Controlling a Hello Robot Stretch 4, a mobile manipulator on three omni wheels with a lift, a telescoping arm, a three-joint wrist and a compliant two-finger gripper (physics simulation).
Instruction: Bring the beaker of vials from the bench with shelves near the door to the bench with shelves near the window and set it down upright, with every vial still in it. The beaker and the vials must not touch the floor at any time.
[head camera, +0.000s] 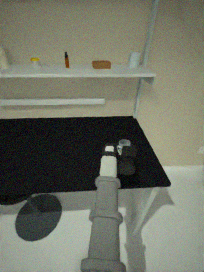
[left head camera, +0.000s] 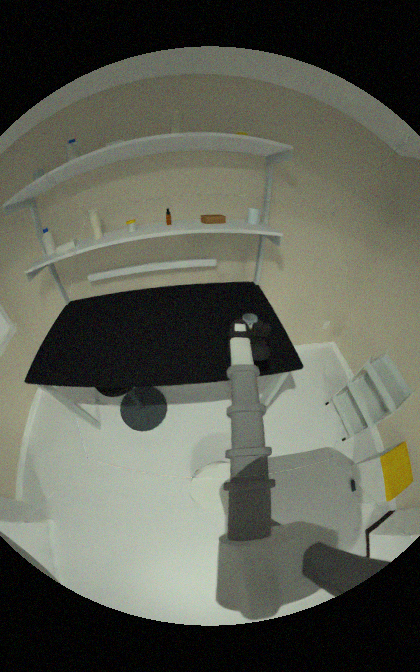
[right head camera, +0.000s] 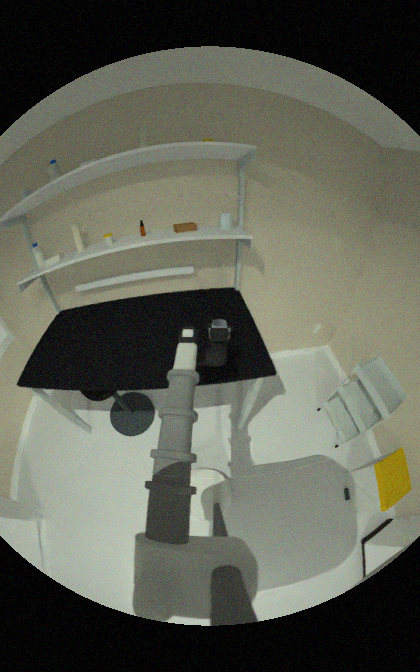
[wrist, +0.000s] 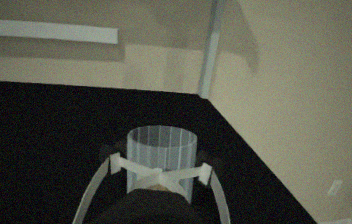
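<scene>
The clear beaker is upright at the right part of the black bench top. Pale vertical lines show in its wall in the wrist view; I cannot make out separate vials. My gripper is shut on the beaker, with a dark fingertip against each side. The beaker's base is hidden by the gripper body, so I cannot tell whether it rests on the bench or is slightly above it.
A wall shelf above the bench holds a brown block and bottles. A round dark stool base is at the bench's front. White steps and a yellow panel are at the right.
</scene>
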